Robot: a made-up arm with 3 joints. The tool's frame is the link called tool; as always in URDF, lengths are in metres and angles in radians. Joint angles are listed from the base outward.
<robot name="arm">
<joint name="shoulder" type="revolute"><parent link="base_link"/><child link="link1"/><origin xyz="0 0 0.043" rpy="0 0 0"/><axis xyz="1 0 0"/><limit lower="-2.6" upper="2.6"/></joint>
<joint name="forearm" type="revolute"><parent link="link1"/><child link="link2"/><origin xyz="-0.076 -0.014 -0.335" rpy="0 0 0"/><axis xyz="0 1 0"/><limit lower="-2.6" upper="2.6"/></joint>
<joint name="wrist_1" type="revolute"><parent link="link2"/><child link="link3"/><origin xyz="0.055 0.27 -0.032" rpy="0 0 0"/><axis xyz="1 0 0"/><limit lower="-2.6" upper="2.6"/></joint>
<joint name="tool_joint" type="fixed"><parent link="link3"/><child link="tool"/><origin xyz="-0.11 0.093 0.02" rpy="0 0 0"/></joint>
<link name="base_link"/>
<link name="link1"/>
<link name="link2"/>
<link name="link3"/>
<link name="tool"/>
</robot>
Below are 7 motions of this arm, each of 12 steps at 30 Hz.
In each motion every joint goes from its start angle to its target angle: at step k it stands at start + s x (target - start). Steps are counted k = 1, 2, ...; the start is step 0. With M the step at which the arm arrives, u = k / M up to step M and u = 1 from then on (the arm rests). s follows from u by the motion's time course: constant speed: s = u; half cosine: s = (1 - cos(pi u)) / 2; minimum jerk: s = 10 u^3 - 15 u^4 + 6 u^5.
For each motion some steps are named. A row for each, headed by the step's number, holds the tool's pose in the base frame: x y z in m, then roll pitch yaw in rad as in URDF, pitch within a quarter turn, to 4 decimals.
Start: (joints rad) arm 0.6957 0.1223 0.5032
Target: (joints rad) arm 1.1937 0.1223 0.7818
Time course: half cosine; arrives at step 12
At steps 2, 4, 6, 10, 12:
2: -0.1267 0.4414 0.0392 1.2546 0.0911 0.0817
4: -0.1263 0.4350 0.0794 1.3968 0.0833 0.0896
6: -0.1257 0.4207 0.1318 1.5908 0.0715 0.0993
10: -0.1249 0.3819 0.2142 1.9262 0.0487 0.1122
12: -0.1248 0.3746 0.2258 1.9781 0.0449 0.1138

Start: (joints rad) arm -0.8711 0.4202 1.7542
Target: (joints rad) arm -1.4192 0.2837 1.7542
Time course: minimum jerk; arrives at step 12
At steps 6, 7, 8, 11, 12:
6: -0.1084 -0.1496 -0.2657 0.5858 0.1428 -0.3228
7: -0.1099 -0.1756 -0.2523 0.5077 0.1091 -0.3131
8: -0.1112 -0.1978 -0.2384 0.4377 0.0811 -0.3020
11: -0.1131 -0.2291 -0.2147 0.3317 0.0432 -0.2812
12: -0.1132 -0.2299 -0.2140 0.3290 0.0423 -0.2806

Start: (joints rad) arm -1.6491 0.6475 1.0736
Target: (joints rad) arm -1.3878 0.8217 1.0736
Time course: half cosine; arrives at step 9
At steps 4, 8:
4: -0.0783 -0.2457 -0.2472 -0.4749 0.0195 -0.7193
8: -0.0705 -0.2012 -0.2798 -0.3766 0.1273 -0.8088

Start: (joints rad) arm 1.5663 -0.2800 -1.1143
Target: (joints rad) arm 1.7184 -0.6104 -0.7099
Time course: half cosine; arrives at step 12
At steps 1, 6, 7, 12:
1: -0.0988 0.4530 0.3576 0.4616 -0.0005 -0.2856
6: -0.0855 0.4183 0.4026 0.7233 0.0308 -0.4442
7: -0.0827 0.4077 0.4135 0.7917 0.0427 -0.4862
12: -0.0767 0.3754 0.4421 0.9821 0.0844 -0.6053

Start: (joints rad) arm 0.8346 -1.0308 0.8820
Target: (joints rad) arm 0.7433 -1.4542 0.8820
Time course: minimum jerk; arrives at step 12
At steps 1, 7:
1: -0.1493 0.4645 0.0263 2.0178 -0.6150 -0.8928
7: -0.1410 0.4761 -0.0148 2.1930 -0.7612 -1.2030

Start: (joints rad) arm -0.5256 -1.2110 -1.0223
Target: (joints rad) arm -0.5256 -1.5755 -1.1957
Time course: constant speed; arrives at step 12
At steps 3, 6, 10, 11, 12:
3: 0.0094 0.0670 -0.4763 -2.2072 -0.9863 1.0689
6: 0.0190 0.0681 -0.4681 -2.3842 -1.0187 1.2273
10: 0.0304 0.0703 -0.4556 -2.6413 -1.0425 1.4594
11: 0.0330 0.0709 -0.4522 -2.7078 -1.0446 1.5197
12: 0.0355 0.0716 -0.4488 -2.7746 -1.0452 1.5802

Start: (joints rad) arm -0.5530 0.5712 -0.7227
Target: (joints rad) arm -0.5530 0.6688 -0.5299
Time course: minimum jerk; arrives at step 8
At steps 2, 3, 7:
2: -0.1642 0.0954 -0.4495 -1.3389 0.4862 -0.3323
3: -0.1631 0.0986 -0.4471 -1.3111 0.4997 -0.3436
7: -0.1576 0.1110 -0.4364 -1.1990 0.5546 -0.3923

